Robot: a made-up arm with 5 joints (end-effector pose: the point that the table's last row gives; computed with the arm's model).
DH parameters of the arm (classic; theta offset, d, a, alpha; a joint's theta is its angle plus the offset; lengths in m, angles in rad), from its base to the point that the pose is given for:
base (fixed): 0.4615 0 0.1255 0
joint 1: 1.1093 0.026 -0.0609 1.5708
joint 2: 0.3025 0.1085 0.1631 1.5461
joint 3: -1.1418 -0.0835 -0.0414 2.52
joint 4: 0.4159 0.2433 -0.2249 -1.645
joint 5: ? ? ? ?
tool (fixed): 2.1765 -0.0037 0 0
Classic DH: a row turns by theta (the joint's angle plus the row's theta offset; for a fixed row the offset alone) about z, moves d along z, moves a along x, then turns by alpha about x.
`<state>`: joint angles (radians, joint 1 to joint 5).
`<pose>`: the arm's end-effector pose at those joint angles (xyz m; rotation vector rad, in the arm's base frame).
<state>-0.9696 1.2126 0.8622 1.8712 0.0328</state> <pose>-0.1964 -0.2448 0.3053 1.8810 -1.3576 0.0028</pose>
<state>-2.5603 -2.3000 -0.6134 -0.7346 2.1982</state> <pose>-0.1292 -0.2895 -0.0808 -0.8639 -0.4184 -1.0667</pose>
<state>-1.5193 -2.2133 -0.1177 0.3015 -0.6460</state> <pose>0.3873 -0.2251 -0.1635 -0.3311 0.7747 -2.3251</pose>
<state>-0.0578 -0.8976 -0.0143 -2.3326 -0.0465</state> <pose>0.0513 0.0004 0.2107 -1.2860 1.2040 2.4822</pose>
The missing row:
joint 5: 0.2889 0.0114 0.0026 0.6208
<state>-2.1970 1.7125 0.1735 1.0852 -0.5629</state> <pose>-0.3940 0.2073 -0.0073 1.3697 -2.0970 0.0990</pose>
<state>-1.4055 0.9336 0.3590 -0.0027 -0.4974</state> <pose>-0.2395 -0.2286 0.0730 -2.7973 0.8509 0.6130</pose>
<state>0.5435 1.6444 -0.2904 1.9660 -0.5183</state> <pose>0.3405 -0.3505 0.0463 2.0482 -0.4158 1.7923</pose>
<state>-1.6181 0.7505 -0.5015 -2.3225 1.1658</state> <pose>-0.1614 -0.0176 -0.0282 -0.5246 0.6379 1.8855</pose>
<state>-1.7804 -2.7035 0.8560 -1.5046 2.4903</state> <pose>0.2291 0.1874 -0.0494 -1.9374 -0.4493 1.6149</pose>
